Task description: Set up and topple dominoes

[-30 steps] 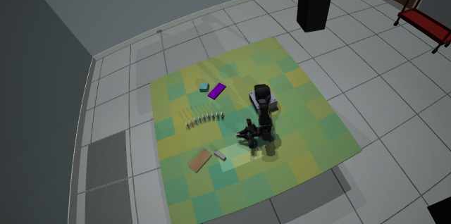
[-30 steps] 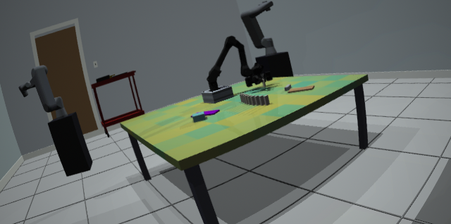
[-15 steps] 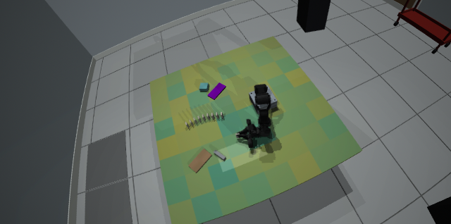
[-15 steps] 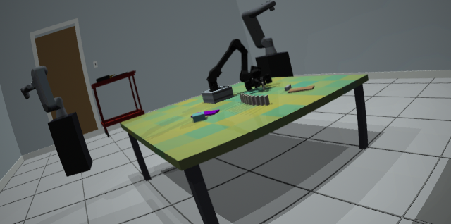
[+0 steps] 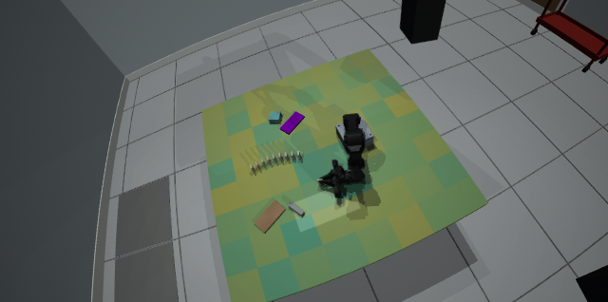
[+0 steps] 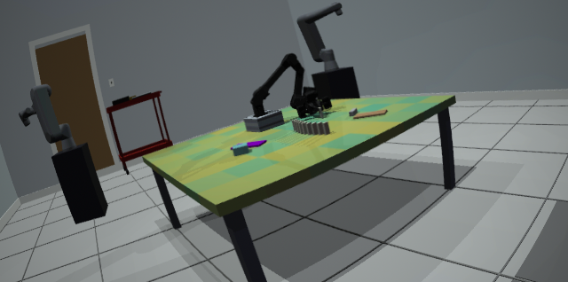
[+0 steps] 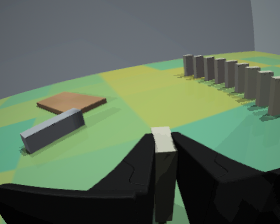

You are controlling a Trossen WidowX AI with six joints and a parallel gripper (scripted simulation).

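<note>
The grey piece lies 14 cm ahead of my gripper tip, 11 cm to the left of it and 4 cm below it. Also, from my gripper tip: teal block: 19 cm ahead, 49 cm to the right, 3 cm below; flat purple piece: 9 cm ahead, 43 cm to the right, 5 cm below; flat brown board: 27 cm ahead, 12 cm to the left, 5 cm below.
</note>
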